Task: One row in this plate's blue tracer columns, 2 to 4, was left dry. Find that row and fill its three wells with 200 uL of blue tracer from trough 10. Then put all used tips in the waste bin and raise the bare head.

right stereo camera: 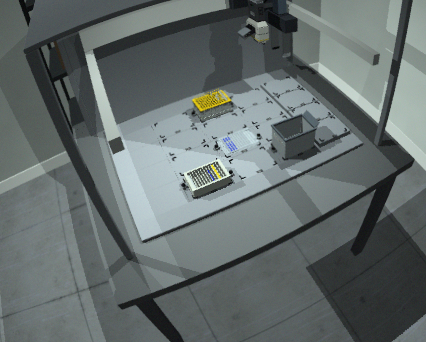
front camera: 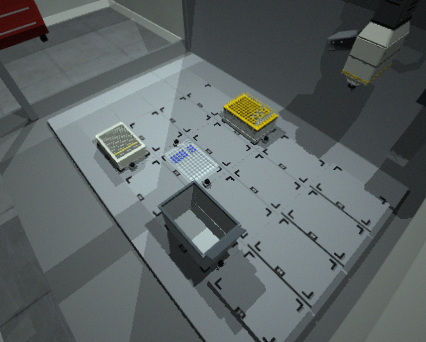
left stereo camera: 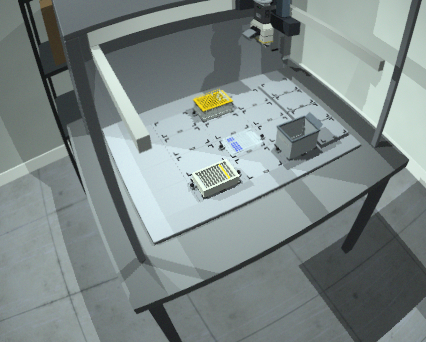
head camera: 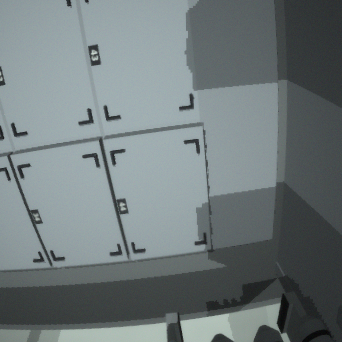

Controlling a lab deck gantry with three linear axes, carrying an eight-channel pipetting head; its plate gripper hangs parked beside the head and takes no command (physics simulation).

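The pipetting head hangs high at the back right of the deck; no long tips show under it. The parked gripper's fingers cannot be made out clearly. The clear plate lies mid-deck; its blue wells form two groups with a pale row between, the smaller group towards the tip rack. The white trough rack shows yellow and, in the right stereo view, blue. The yellow tip rack has gaps at one end. The grey waste bin is open.
The deck carries corner marks and numbered slots. Dark parts of the head assembly show along the head view's bottom edge. Frame posts and a pale rail surround the deck.
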